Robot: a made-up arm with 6 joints.
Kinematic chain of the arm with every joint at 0, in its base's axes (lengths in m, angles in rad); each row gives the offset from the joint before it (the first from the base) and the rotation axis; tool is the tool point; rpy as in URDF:
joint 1: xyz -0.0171 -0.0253 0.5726 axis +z
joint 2: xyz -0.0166 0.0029 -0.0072 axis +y
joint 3: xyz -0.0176 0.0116 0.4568 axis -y
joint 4: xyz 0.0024 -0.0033 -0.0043 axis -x
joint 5: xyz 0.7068 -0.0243 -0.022 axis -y
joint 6: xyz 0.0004 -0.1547 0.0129 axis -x
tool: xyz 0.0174 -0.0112 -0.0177 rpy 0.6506 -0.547 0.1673
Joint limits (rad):
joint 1: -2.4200..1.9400
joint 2: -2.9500..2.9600
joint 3: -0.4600..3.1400
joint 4: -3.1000..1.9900
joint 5: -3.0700..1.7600
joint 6: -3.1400..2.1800
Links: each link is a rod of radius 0.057 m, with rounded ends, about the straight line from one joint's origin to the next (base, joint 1, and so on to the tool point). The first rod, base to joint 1, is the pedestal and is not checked.
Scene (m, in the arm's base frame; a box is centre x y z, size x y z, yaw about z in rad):
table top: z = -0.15
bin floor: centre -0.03 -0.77 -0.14 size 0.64 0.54 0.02 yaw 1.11
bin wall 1: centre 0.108 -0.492 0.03 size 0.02 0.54 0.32 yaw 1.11
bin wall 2: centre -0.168 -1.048 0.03 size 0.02 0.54 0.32 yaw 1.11
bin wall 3: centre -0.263 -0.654 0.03 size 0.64 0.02 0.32 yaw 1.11
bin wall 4: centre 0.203 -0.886 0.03 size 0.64 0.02 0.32 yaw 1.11
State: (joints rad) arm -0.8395 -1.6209 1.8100 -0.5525 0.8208 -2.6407
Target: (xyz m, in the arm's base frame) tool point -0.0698 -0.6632 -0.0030
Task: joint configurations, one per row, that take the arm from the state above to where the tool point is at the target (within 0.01 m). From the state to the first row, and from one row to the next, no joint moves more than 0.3 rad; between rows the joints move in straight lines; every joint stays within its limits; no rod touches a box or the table.
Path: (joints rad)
1: -0.9040 -1.3238 1.6519 -0.5752 0.8137 -2.6380
2: -0.9685 -1.0267 1.4937 -0.5979 0.8066 -2.6353
3: -1.0330 -0.7296 1.3356 -0.6207 0.7995 -2.6325
4: -1.0975 -0.4325 1.1774 -0.6434 0.7924 -2.6298
5: -1.1620 -0.1354 1.0193 -0.6661 0.7853 -2.6271
6: -1.2265 0.1617 0.8611 -0.6888 0.7782 -2.6244
7: -1.2910 0.4588 0.7030 -0.7116 0.7711 -2.6217
8: -1.3554 0.7560 0.5448 -0.7343 0.7640 -2.6190
9: -1.4199 1.0531 0.3867 -0.7570 0.7569 -2.6162
10: -1.4844 1.3502 0.2285 -0.7797 0.7498 -2.6135

